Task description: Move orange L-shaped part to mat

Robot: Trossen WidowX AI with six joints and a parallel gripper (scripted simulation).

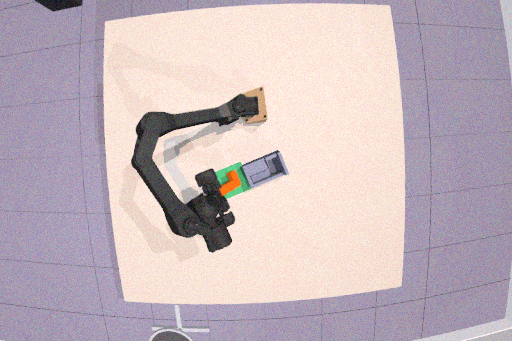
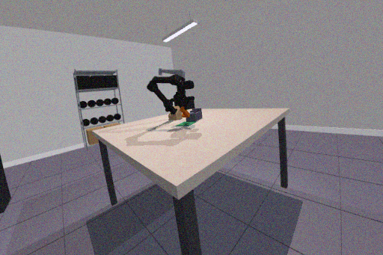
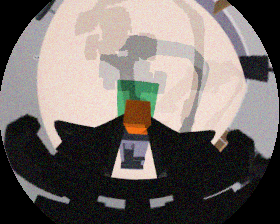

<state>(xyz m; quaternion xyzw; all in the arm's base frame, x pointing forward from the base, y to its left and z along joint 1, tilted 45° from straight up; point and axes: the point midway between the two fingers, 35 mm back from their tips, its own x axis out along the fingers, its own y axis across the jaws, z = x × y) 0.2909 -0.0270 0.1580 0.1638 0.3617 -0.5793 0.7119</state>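
Now: gripper tip 10 mm past the green mat, 20 mm to the right of it and 130 mm above it. Also, from my gripper tip: orange L-shaped part (30 mm behind, 30 mm to the left, 30 mm below).
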